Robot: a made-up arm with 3 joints. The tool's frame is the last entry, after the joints. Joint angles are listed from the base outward. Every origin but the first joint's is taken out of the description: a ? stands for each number. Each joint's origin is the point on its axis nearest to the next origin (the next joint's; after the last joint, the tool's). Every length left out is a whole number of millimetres.
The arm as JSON. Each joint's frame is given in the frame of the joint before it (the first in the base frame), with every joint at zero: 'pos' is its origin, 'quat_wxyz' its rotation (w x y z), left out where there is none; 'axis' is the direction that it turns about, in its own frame. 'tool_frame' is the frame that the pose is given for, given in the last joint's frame.
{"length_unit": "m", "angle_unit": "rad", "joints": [
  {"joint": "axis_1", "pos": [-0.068, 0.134, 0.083], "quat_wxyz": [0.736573, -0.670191, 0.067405, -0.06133], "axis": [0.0, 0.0, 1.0]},
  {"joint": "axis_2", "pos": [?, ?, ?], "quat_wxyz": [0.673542, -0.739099, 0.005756, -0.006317], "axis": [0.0, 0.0, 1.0]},
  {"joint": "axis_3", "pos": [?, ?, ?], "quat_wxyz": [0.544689, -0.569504, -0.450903, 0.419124], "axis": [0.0, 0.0, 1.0]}
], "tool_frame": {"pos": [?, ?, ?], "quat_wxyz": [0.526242, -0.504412, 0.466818, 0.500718]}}
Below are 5 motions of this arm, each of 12 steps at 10 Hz.
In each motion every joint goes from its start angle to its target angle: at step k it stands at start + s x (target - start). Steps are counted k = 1, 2, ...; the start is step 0. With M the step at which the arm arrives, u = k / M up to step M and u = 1 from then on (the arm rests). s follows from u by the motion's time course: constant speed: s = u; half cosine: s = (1 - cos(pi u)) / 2; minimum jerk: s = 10 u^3 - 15 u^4 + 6 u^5.
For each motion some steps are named. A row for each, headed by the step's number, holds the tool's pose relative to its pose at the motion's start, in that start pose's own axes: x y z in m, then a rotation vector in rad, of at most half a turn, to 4 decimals.
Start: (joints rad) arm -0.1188 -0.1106 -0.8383
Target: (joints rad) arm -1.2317 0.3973 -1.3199
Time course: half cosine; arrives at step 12
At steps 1, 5, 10, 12:
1: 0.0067 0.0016 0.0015 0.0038 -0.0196 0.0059
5: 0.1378 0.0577 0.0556 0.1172 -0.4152 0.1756
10: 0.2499 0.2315 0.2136 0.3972 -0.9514 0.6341
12: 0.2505 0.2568 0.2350 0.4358 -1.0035 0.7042

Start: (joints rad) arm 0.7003 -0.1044 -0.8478
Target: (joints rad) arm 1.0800 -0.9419 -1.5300
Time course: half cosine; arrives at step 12
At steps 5, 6, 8, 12:
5: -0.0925 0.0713 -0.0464 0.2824 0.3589 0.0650
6: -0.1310 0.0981 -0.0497 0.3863 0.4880 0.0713
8: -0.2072 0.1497 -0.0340 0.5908 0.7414 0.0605
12: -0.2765 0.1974 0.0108 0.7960 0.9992 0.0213

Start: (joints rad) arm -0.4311 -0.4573 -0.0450
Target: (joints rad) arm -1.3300 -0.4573 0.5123
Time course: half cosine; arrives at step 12
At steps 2, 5, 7, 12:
2: 0.0144 -0.0193 0.0180 -0.0729 -0.0506 -0.0023
5: 0.0614 -0.0911 0.1213 -0.4038 -0.2775 -0.0344
7: 0.0729 -0.1277 0.2276 -0.6842 -0.4673 -0.0905
12: 0.0400 -0.1354 0.3818 -1.0772 -0.7328 -0.2193

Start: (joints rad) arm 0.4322 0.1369 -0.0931
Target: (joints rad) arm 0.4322 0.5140 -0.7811
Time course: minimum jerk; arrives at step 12
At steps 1, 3, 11, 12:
1: -0.0003 0.0007 -0.0005 0.0035 0.0000 -0.0021
3: -0.0064 0.0146 -0.0106 0.0713 -0.0005 -0.0427
11: -0.0008 0.1614 -0.0472 0.6857 -0.1180 -0.3848
12: -0.0005 0.1622 -0.0471 0.6892 -0.1192 -0.3865

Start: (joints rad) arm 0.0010 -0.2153 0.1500
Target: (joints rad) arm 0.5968 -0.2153 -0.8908
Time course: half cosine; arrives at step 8
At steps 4, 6, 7, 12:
4: -0.1083 0.1796 -0.0585 0.6285 0.3128 -0.0303
6: -0.1857 0.3036 -0.0135 1.0566 0.5421 -0.1387
7: -0.2041 0.3368 0.0127 1.1837 0.6118 -0.1875
12: -0.2097 0.3477 0.0231 1.2278 0.6361 -0.2065

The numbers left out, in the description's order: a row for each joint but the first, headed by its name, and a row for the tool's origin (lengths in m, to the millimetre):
axis_2: 0.041 0.08 0.0
axis_3: 0.059 -0.009 0.0
tool: 0.162 -0.226 0.0

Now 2 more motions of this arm.
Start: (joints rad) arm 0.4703 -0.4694 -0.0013
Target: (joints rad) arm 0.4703 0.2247 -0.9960
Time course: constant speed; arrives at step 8
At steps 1, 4, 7, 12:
1: -0.0145 0.0252 -0.0179 0.1242 0.0024 -0.0935
4: -0.0248 0.1139 -0.0481 0.4965 -0.0553 -0.3672
7: 0.0156 0.1949 -0.0402 0.8587 -0.2110 -0.6158
12: 0.0381 0.2146 -0.0292 0.9748 -0.2848 -0.6895

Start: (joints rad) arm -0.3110 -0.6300 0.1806
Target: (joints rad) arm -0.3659 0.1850 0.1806
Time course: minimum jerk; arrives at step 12
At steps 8, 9, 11, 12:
8: -0.1248 -0.0052 0.0065 -0.0280 0.0780 -0.6440
9: -0.1404 0.0006 0.0078 -0.0299 0.0873 -0.7309
11: -0.1543 0.0073 0.0090 -0.0313 0.0957 -0.8114
12: -0.1550 0.0077 0.0090 -0.0314 0.0962 -0.8156

